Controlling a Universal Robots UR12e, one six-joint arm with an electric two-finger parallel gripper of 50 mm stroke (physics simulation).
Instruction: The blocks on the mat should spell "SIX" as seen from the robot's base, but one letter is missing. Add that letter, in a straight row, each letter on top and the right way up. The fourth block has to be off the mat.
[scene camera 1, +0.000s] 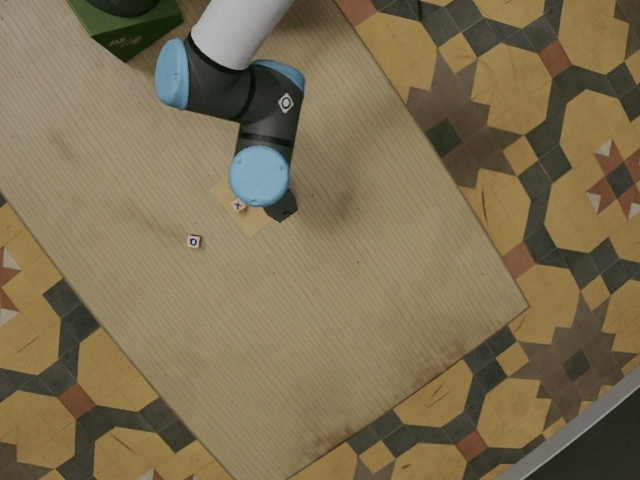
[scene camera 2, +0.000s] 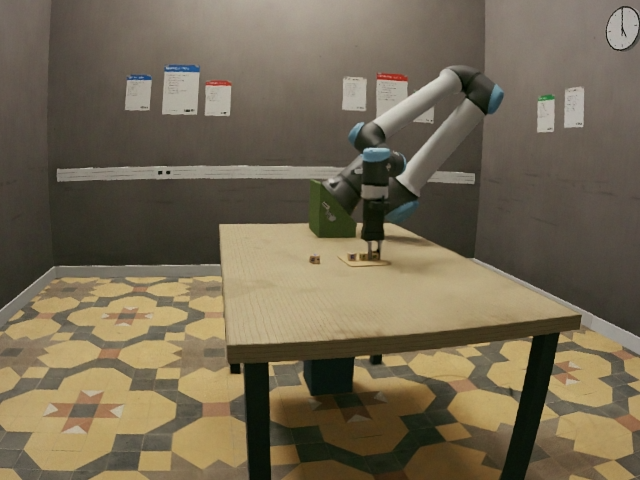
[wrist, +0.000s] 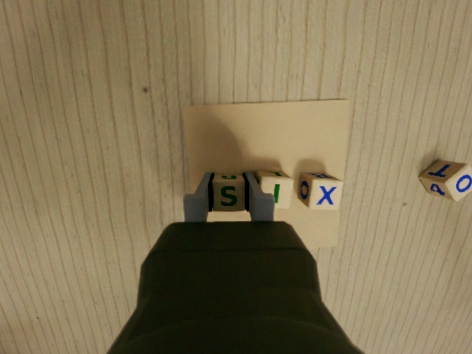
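My gripper (wrist: 228, 184) (scene camera 2: 374, 255) is shut on the S block (wrist: 228, 200), a finger on each side, over the left part of the mat (wrist: 265, 135) (scene camera 1: 250, 227) (scene camera 2: 356, 264). The S is on top and upright in the wrist view; the block is at or very near mat level. The I block (wrist: 277, 194) stands right of it, close against the right finger, its green letter up. The X block (wrist: 325, 195) (scene camera 1: 237, 205) (scene camera 2: 352, 256) stands further right, blue X up. The three letters are roughly in line. Scene camera 1 hides the S and I blocks under the wrist.
The fourth block (wrist: 452, 182) (scene camera 1: 193, 241) (scene camera 2: 314, 259), with a blue O on top, lies turned on the table, off the mat and beyond the X side. The green robot base (scene camera 1: 126, 36) (scene camera 2: 330, 217) stands at the table's far end in scene camera 2.
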